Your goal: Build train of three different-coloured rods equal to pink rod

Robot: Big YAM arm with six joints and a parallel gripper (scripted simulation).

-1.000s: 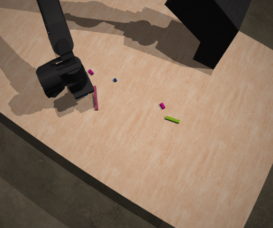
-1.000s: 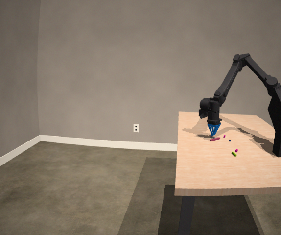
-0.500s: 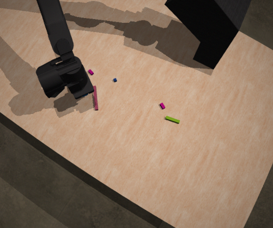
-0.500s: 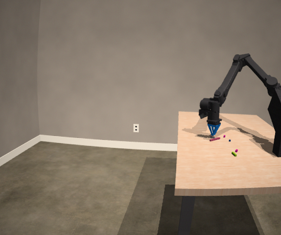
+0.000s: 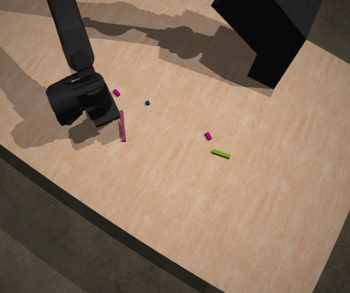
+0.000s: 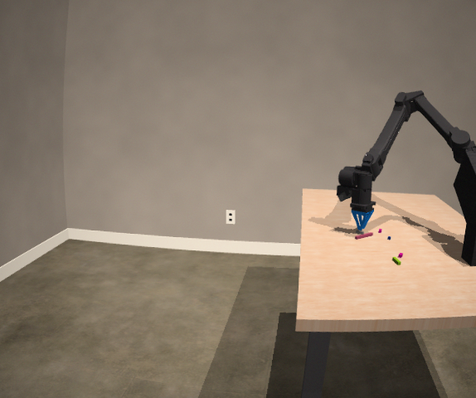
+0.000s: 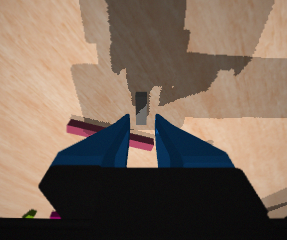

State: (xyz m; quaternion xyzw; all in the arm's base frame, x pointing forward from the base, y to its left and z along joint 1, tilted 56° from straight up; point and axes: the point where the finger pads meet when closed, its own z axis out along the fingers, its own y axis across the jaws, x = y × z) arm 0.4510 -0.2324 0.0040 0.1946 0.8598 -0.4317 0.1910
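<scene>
The grey rod is 2 cm below my hand. Round my hand: pink rod 4 cm to the left, 2 cm below, 1 cm behind; then blue rod 10 cm behind, 6 cm to the left, 2 cm below; then lime rod 31 cm to the left, 10 cm behind, 2 cm below.
</scene>
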